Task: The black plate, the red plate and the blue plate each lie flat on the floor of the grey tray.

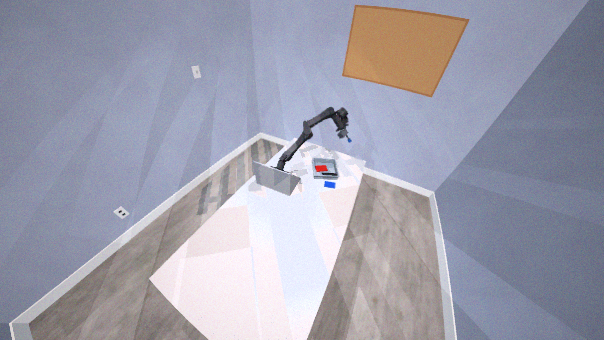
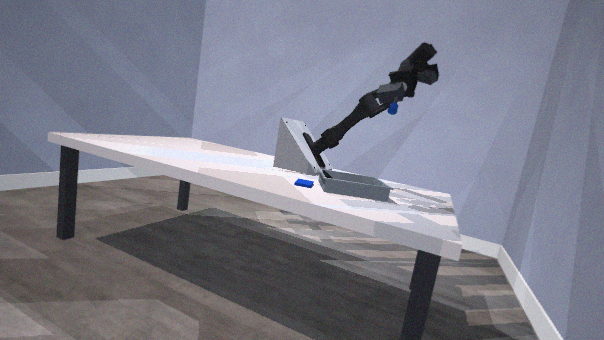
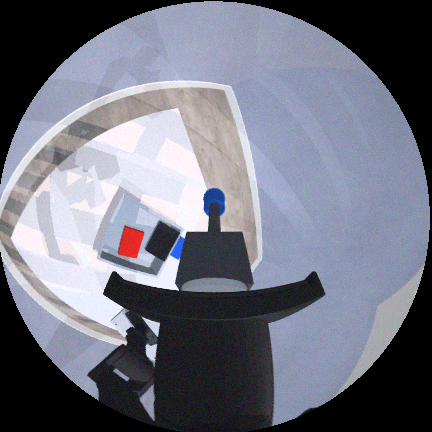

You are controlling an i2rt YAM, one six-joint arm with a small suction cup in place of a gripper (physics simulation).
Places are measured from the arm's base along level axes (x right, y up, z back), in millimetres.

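Where they show: hand at its tool point: [image 1: 350, 141] [image 2: 392, 111] [image 3: 213, 197]; arm's base at its link origin: [image 2: 313, 150] [image 3: 142, 327].
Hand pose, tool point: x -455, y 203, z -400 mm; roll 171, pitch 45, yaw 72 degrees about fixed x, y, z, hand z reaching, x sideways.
Things, the pixels of their top centre, and the offset from my tool point. Level surfaces: height alone.
- grey tray at its top centre: [image 3: 140, 243] [image 2: 352, 177] [image 1: 325, 166] dx +131, dy -252, dz +128 mm
- red plate at its top centre: [image 3: 130, 243] [image 1: 321, 167] dx +129, dy -289, dz +163 mm
- black plate at its top centre: [image 3: 164, 244] [image 2: 334, 173] [image 1: 329, 171] dx +180, dy -243, dz +61 mm
- blue plate at its top centre: [image 2: 304, 181] [image 3: 179, 248] [image 1: 329, 184] dx +270, dy -292, dz +11 mm
- white table at its surface level: dy -302 mm
The grey tray [image 1: 326, 177] [image 2: 356, 189] [image 3: 131, 211] stands on the table. The red plate [image 1: 321, 168] [image 3: 131, 242] lies flat on its floor. The black plate [image 1: 329, 174] [image 2: 327, 174] [image 3: 163, 241] is inside but looks tilted, with one edge up against the tray wall nearest the blue plate; its lower edge is hard to see. The blue plate [image 1: 329, 185] [image 2: 304, 183] [image 3: 178, 248] lies flat on the table, outside the tray and beside that wall. My blue suction cup [image 1: 349, 140] [image 2: 393, 108] [image 3: 214, 201] hangs high above the table, off to the tray's side, and holds nothing.
The arm's slanted grey base mount [image 1: 278, 179] [image 2: 292, 150] stands on the white table [image 1: 295, 260] [image 2: 200, 162] near the tray. The tray's walls rise around the red and black plates. A table edge runs beyond the blue plate.
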